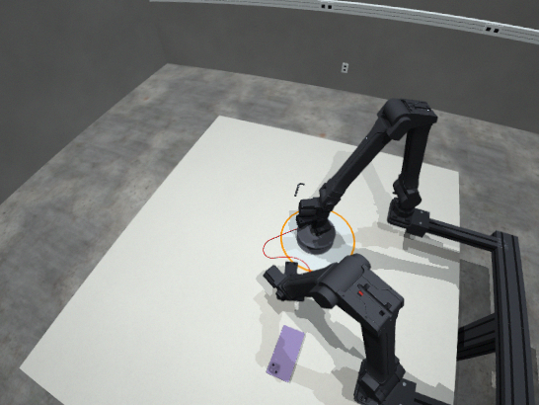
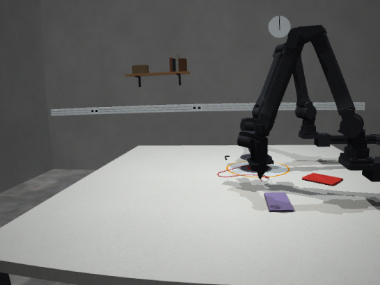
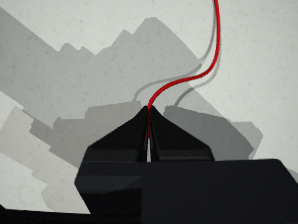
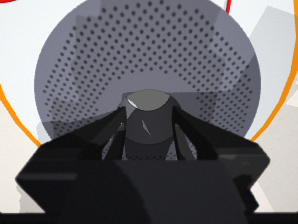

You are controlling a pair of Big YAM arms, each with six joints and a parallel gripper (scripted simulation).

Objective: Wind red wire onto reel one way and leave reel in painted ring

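Note:
The orange painted ring lies 1 cm behind my right hand, 1 cm to the right of it and 6 cm below it. From my right hand the other things lie so: dark grey reel: 3 cm below; small black hex key: 16 cm ahead, 27 cm to the right, 6 cm below.

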